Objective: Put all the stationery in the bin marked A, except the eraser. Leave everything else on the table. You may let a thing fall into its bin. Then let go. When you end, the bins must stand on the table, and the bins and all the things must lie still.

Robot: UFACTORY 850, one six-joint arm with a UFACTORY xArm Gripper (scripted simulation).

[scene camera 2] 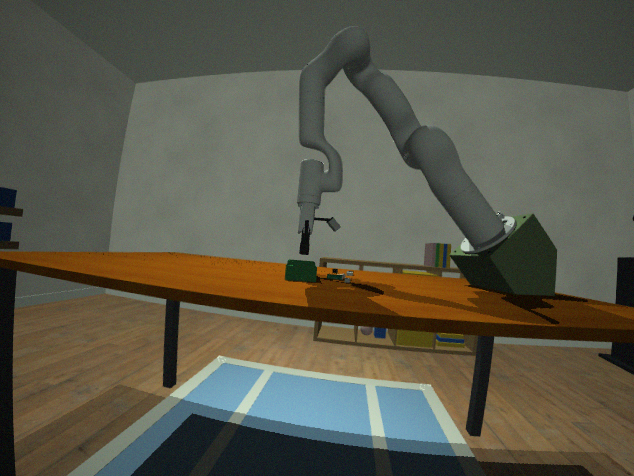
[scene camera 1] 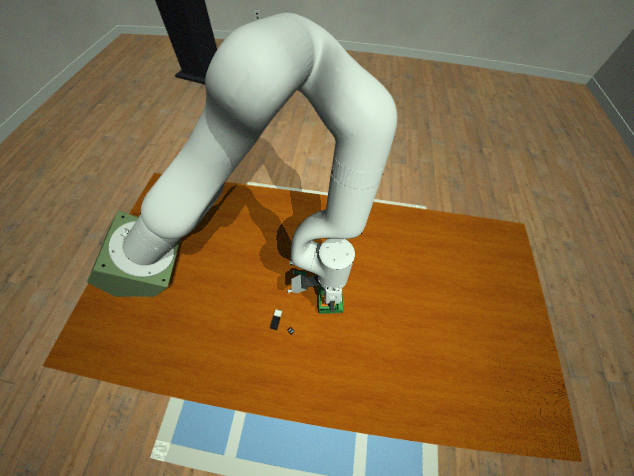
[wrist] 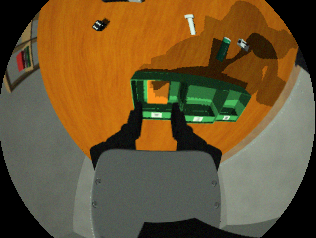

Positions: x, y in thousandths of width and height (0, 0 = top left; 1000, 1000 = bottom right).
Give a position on a green bin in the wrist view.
At 653, 435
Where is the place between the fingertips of my gripper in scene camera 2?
479, 535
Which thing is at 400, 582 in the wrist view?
My gripper.
